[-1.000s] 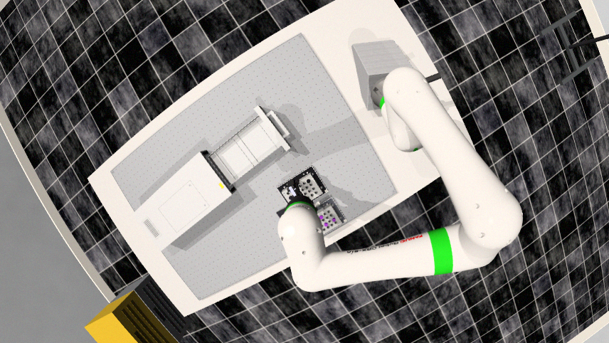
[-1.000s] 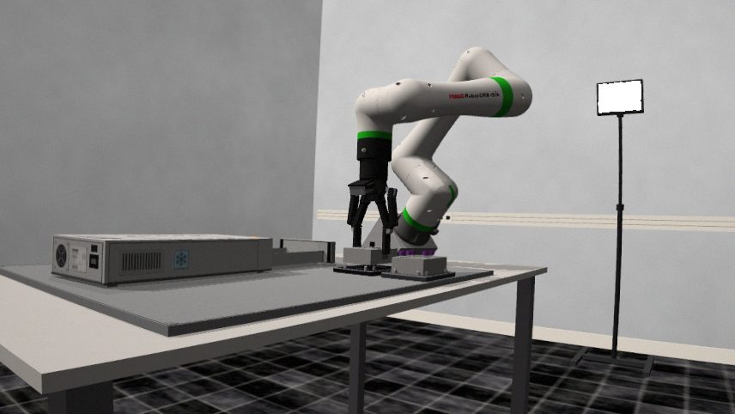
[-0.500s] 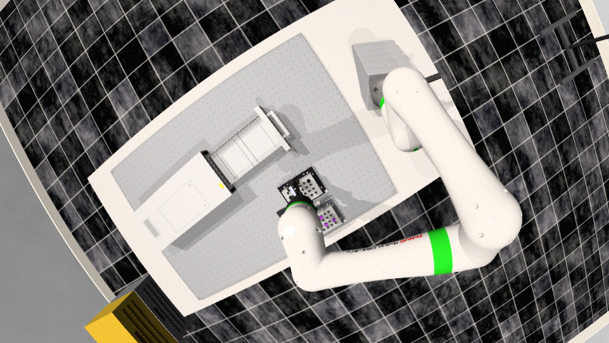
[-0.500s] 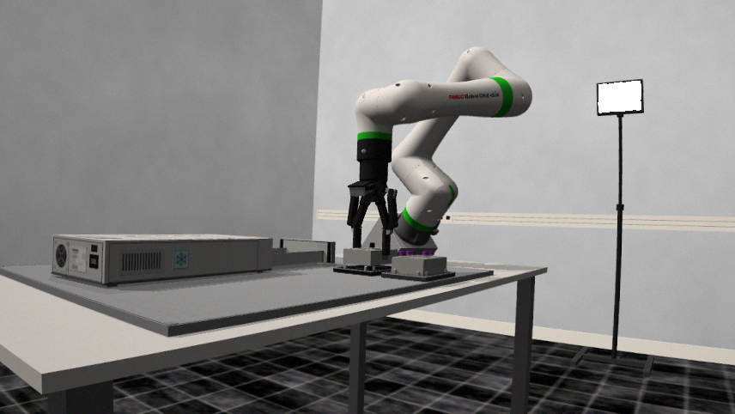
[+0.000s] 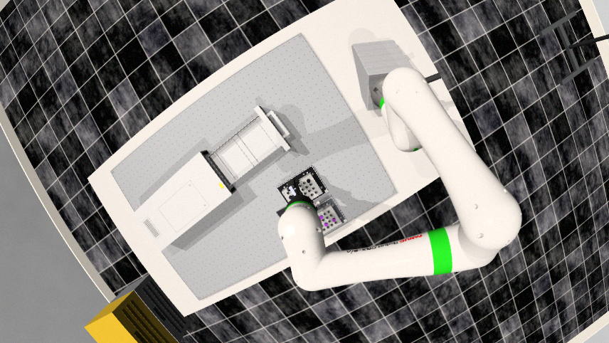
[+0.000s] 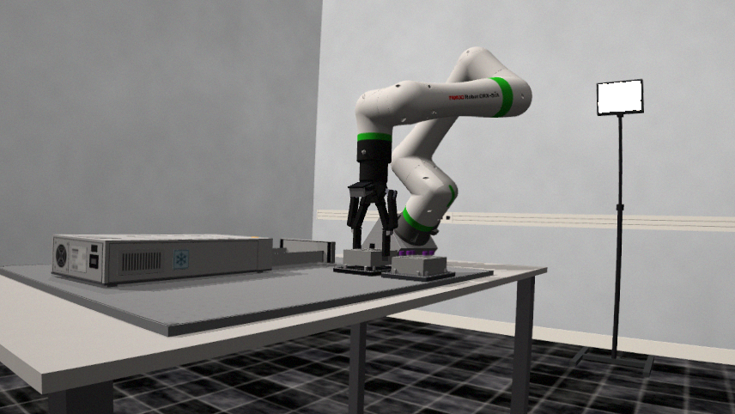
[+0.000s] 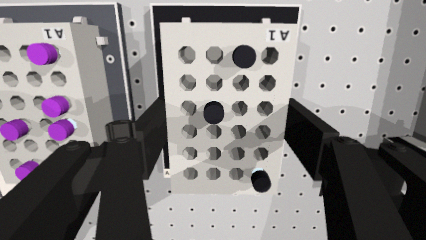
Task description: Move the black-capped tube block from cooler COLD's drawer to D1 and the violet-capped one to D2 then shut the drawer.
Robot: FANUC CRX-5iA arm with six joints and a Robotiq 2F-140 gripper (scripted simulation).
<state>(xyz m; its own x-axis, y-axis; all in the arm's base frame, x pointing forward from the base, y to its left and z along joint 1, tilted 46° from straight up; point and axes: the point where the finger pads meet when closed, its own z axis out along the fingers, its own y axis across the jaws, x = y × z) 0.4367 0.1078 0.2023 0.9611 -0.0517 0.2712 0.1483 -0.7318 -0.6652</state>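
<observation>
Right now the slot D1 is 70 mm below my hand. Round my hand: violet-capped cooling block (20 mm behind, 150 mm to the left, 40 mm below); cooler drawer (120 mm ahead, 240 mm to the right, 30 mm below); slot D2 (20 mm behind, 150 mm to the left, 70 mm below).
</observation>
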